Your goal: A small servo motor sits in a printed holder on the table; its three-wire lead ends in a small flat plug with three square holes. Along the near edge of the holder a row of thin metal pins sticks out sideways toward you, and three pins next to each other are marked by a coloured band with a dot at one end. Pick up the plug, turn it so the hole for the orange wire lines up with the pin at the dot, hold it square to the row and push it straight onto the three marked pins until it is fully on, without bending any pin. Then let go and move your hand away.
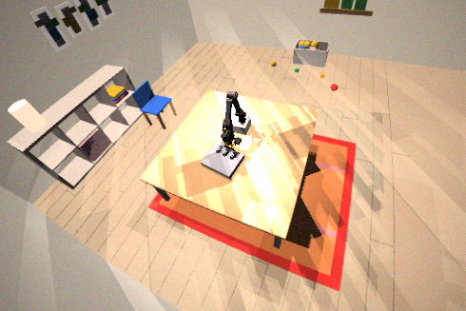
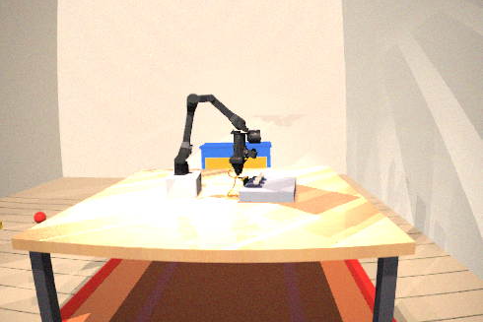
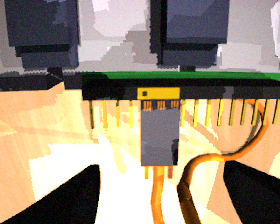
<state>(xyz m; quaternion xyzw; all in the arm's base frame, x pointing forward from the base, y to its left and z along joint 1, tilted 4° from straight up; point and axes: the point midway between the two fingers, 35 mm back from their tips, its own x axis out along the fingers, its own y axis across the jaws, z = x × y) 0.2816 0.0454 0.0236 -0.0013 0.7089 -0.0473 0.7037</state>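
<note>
The yellow band lies 30 mm ahead of my gripper tip and 10 mm below it. The rest, counted from my gripper tip: servo motor: 80 mm ahead, 40 mm below, 20 mm to the right; printed holder: 190 mm ahead, 60 mm below, 30 mm to the right.
</note>
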